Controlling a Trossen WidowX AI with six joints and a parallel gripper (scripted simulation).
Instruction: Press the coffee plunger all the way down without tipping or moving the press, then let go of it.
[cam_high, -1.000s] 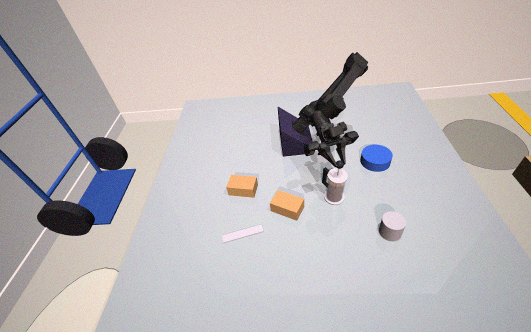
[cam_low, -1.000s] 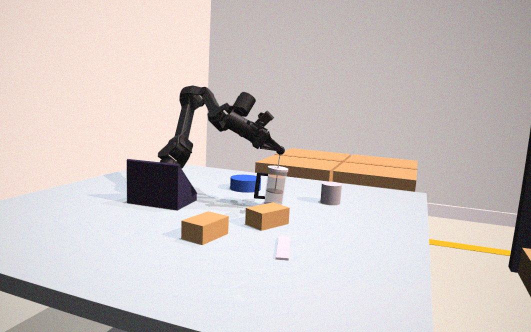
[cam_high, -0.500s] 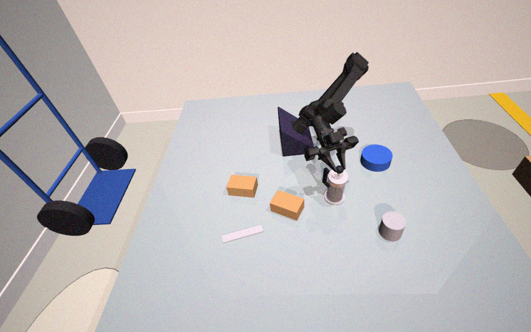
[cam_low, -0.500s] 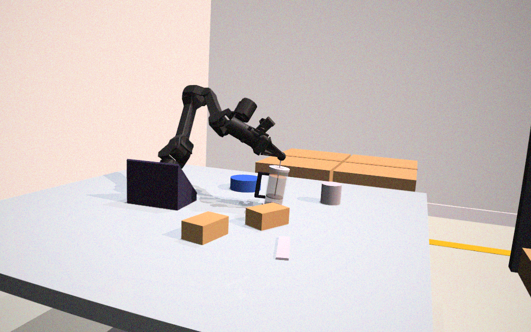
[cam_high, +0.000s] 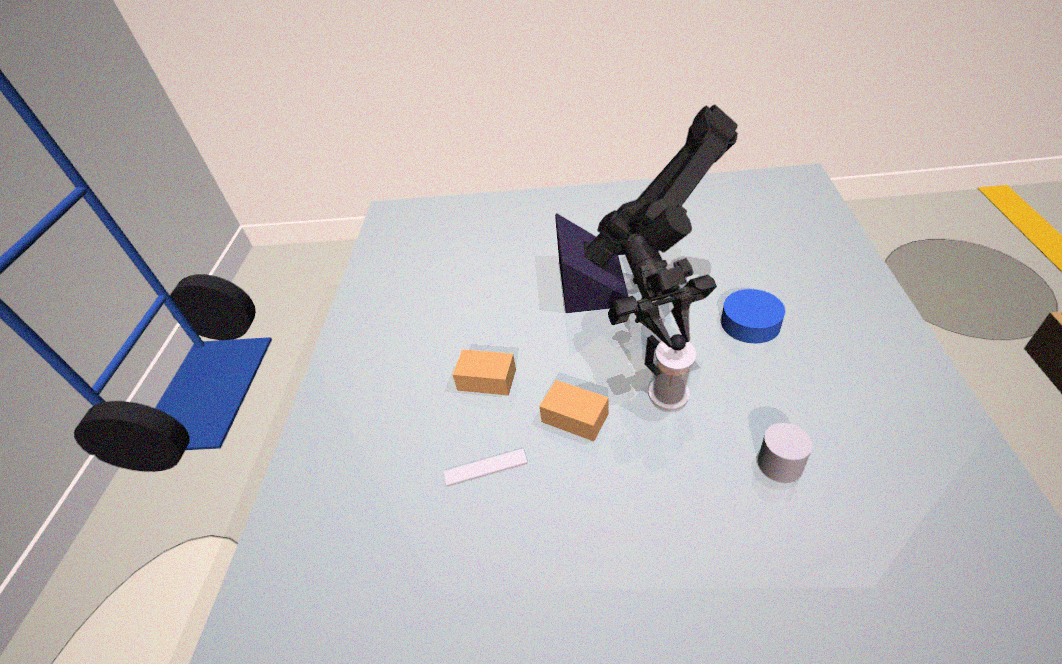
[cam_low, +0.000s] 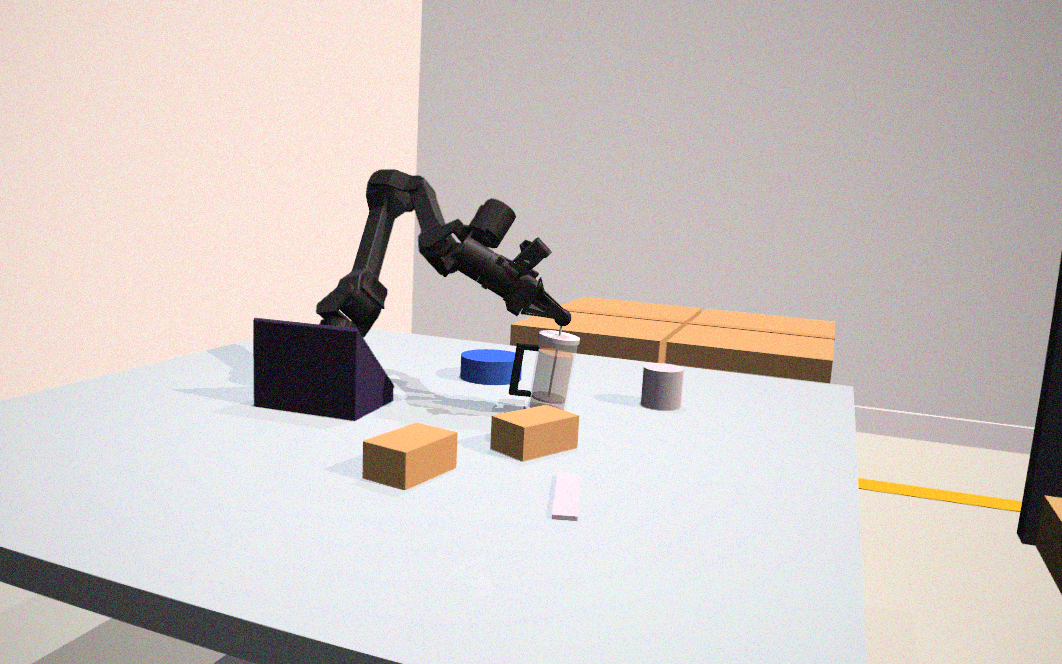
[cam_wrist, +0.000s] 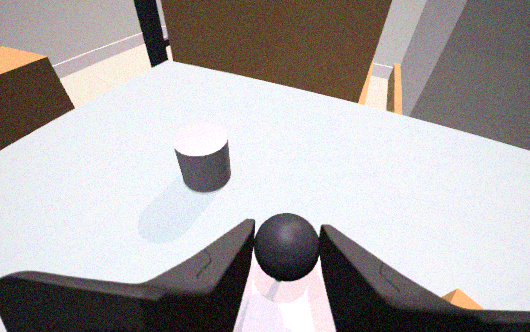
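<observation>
My gripper tip is 3 cm past the coffee press, 1 cm to the left of it and 8 cm above it. The rest, counted from my gripper tip: blue disc (21 cm behind, 19 cm to the left, 15 cm below).
</observation>
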